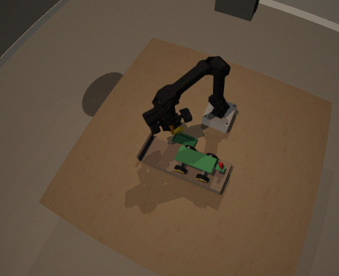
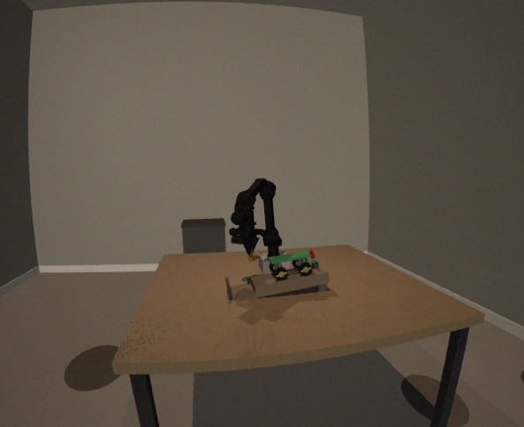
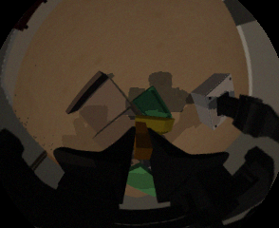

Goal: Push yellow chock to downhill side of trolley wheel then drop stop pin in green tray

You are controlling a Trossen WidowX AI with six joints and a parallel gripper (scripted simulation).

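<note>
Right now my gripper tip is 2 cm past the yellow chock, 1 cm to the right of it and 1 cm above it. Round my gripper tip: trolley (18 cm to the left, 6 cm ahead, 4 cm below); green tray (16 cm below, 4 cm to the left, 4 cm behind); dark end wall (12 cm below, 10 cm ahead, 9 cm to the right).
</note>
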